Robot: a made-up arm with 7 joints.
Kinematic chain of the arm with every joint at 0, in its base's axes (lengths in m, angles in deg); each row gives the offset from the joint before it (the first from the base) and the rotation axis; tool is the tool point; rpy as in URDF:
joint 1: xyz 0 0 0 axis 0.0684 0.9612 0.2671
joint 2: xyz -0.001 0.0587 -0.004 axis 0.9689 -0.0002 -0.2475
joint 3: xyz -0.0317 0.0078 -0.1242 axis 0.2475 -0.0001 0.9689
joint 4: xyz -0.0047 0 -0.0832 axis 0.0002 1 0
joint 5: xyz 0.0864 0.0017 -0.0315 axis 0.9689 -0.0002 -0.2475
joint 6: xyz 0.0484 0 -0.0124 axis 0.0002 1 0
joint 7: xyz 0.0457 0 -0.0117 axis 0.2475 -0.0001 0.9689
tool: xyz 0 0 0 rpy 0 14.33 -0.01
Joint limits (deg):
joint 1: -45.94..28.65
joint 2: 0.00..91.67
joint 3: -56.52..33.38
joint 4: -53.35..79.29
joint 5: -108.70..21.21
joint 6: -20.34..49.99
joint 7: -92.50..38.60
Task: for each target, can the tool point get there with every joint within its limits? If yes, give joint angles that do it. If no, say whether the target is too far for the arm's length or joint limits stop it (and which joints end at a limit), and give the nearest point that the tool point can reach.
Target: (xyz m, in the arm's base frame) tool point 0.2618 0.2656 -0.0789
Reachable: yes | joints -31.13 67.15 -11.74 18.05 -46.85 -4.74 23.52
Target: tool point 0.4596 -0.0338 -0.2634
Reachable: no: too far | nearest point 0.3106 0.0016 -0.2234 | short by 0.158 m
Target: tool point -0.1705 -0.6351 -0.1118
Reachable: no: too far | nearest point -0.0750 -0.1055 -0.2173 | short by 0.548 m
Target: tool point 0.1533 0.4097 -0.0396
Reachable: yes | joints -14.07 82.89 1.64 54.48 -9.24 -13.20 -68.52
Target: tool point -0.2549 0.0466 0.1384
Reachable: no: joint limits stop it (at a limit: joint 1, joint 3, joint 4, joint 5, joint 6) | nearest point -0.0670 0.1105 -0.1084 | short by 0.317 m
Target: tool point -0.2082 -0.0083 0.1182
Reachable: no: joint limits stop it (at a limit: joint 1, joint 3, joint 4, joint 5, joint 6) | nearest point -0.0422 -0.0159 -0.1061 | short by 0.279 m
